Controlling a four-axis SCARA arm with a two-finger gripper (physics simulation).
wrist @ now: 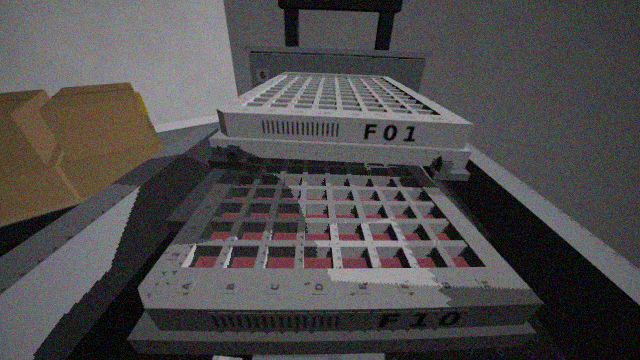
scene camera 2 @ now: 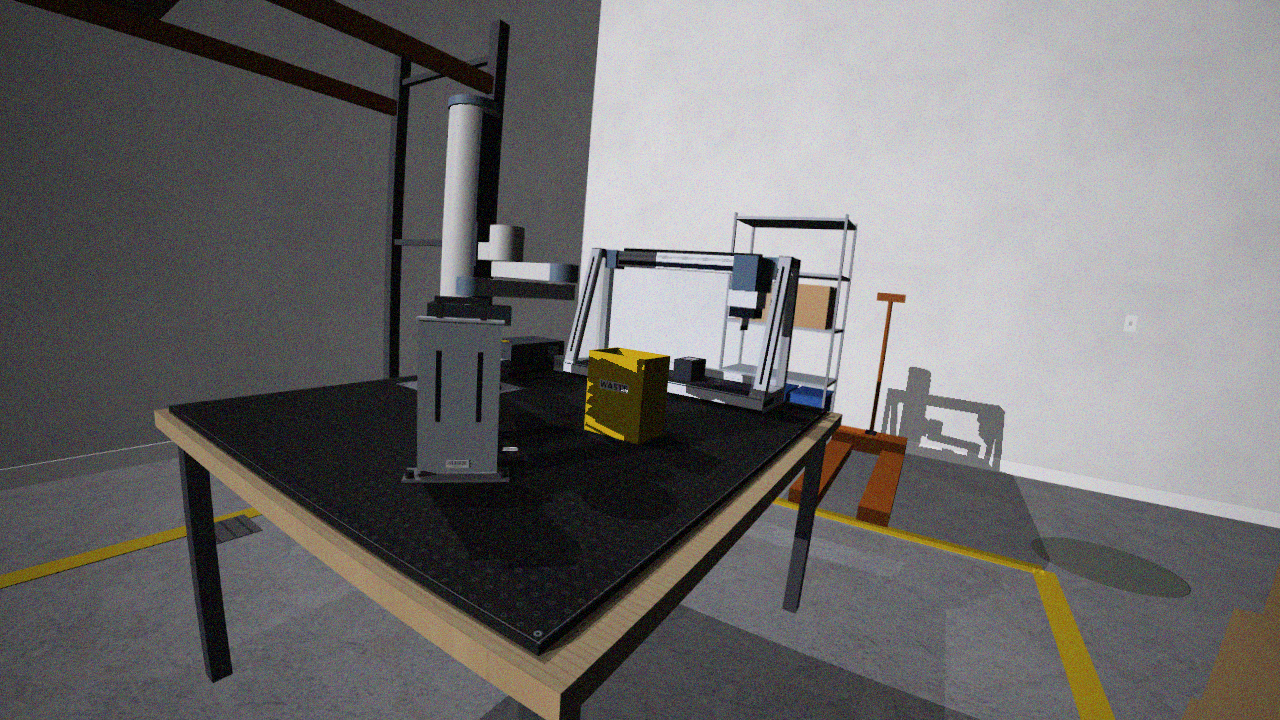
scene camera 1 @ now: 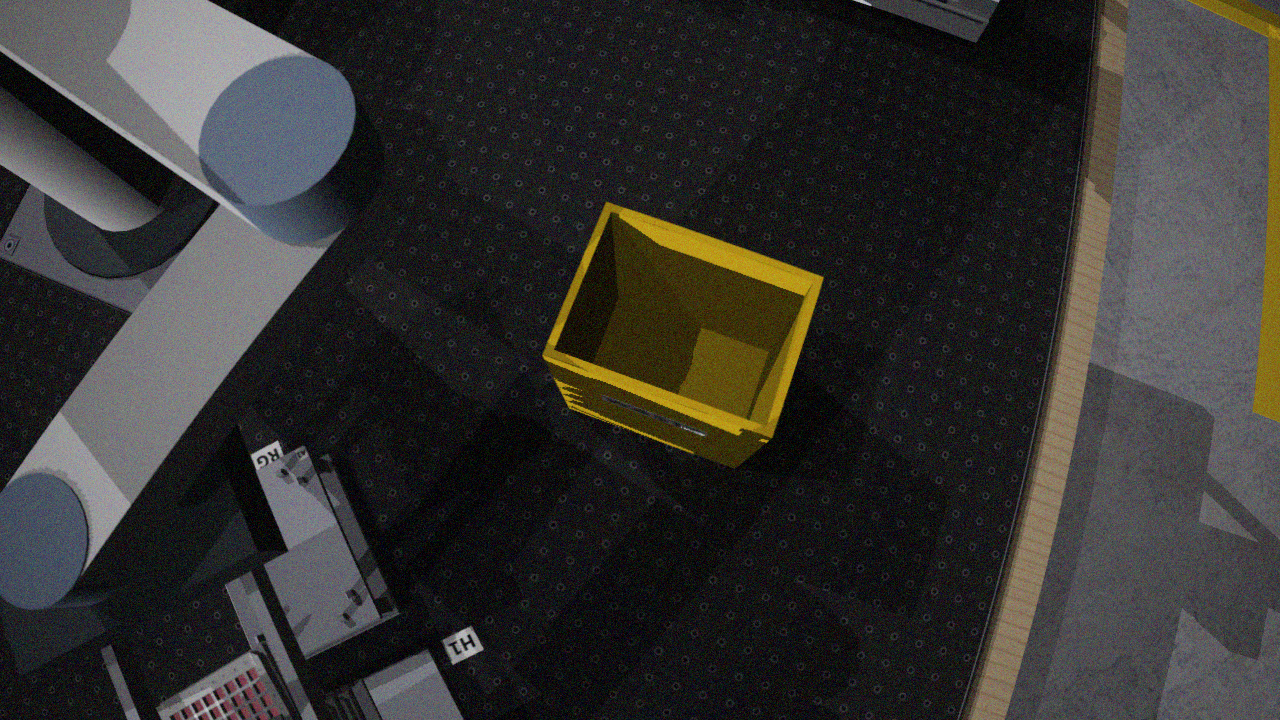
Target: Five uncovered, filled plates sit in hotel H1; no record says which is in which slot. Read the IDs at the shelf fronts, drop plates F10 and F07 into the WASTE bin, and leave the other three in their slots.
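Seen in the pictures: gripper, fingertip midpoint: (wrist: 329,152); arm's base, origin of the base link: (scene camera 1: 143,178).
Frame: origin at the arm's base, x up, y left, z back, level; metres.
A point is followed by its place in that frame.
Note:
Plate F10 (wrist: 310,295) @[z -0.448, x 0.256, y -0.353 m], with reddish wells, lies level on its shelf in hotel H1 (wrist: 412,70) @[z -0.527, x 0.284, y -0.517 m] in the wrist view. Plate F01 (wrist: 345,130) @[z -0.474, x 0.275, y -0.387 m] sits on the shelf above and behind it. My gripper (wrist: 329,152) @[z -0.498, x 0.254, y -0.403 m] has its fingers along both long sides of F10 and is shut on it; the contact edges are partly hidden. The other three plates do not show, hidden below F10. In scene camera 1 a plate with reddish wells (scene camera 1: 228,698) @[z -0.461, x 0.255, y -0.360 m] shows between finger bars; I cannot tell its ID there. The yellow WASTE bin (scene camera 1: 662,402) @[z -0.650, x 0.200, y -0.085 m] (scene camera 2: 626,407) @[z -0.685, x 0.093, y -0.085 m] stands upright, and no plate shows inside.
A grey pegged platform (scene camera 1: 313,582) @[z -0.418, x 0.073, y -0.307 m] by the RG label (scene camera 1: 266,455) @[z -0.303, x 0.013, y -0.226 m] stands beside the H1 label (scene camera 1: 462,644) @[z -0.547, x 0.013, y -0.318 m]. The arm (scene camera 1: 179,358) @[z -0.420, x 0.366, y -0.176 m] reaches over the table's left part. A gantry frame (scene camera 2: 785,340) @[z -0.850, x 0.238, y 0.627 m] stands beyond the bin. Cardboard boxes (wrist: 105,135) show at the wrist view's left.

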